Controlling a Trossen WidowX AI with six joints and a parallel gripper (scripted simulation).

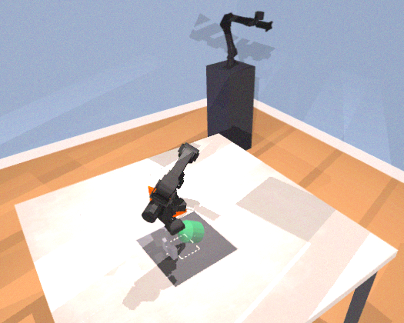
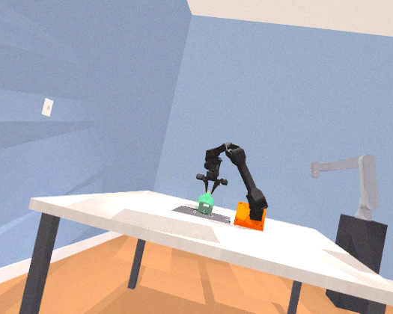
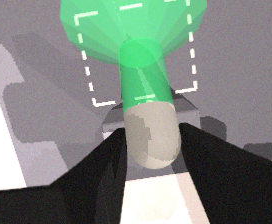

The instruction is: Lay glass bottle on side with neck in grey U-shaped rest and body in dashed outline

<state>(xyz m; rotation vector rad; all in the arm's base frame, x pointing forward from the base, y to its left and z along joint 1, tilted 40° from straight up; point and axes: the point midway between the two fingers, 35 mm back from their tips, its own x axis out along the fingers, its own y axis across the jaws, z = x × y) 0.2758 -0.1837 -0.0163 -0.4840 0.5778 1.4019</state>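
My gripper tip is now 4 cm to the right of the green glass bottle and 3 cm above it. From my gripper tip the other things lie so: dark grey mat (12 cm below, 6 cm to the left).
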